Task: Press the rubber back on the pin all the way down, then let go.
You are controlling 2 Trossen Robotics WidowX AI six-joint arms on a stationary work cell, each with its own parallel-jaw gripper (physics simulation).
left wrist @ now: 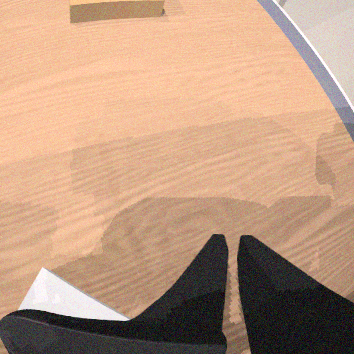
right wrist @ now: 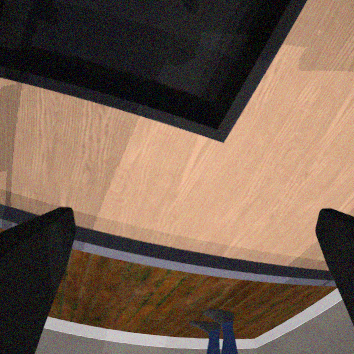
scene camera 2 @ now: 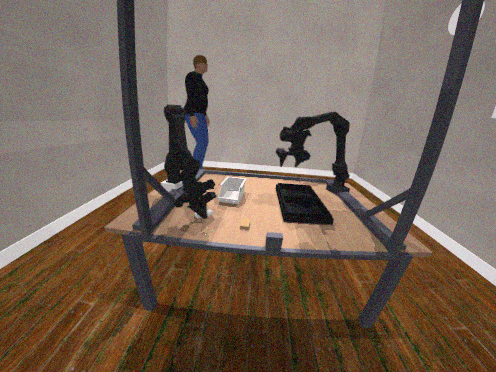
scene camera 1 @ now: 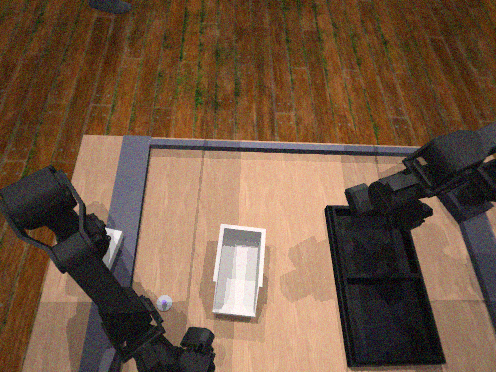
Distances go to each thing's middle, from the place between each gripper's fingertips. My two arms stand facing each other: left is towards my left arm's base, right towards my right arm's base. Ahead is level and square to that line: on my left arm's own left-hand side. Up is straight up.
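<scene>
The white bin (scene camera 1: 238,274) is 300 mm to the left of my right hand, 110 mm below it and 100 mm behind it. My right gripper is 160 mm past the black tray (scene camera 1: 384,308), 30 mm to the left of it and 130 mm above it. Going by its middle, the black tray is nearer to my right gripper than to my left hand.
From my left hand, the black tray is 170 mm ahead and 440 mm to the right. My left hand itself is 230 mm short of the white bin, 110 mm to the left of it and 20 mm below it.
</scene>
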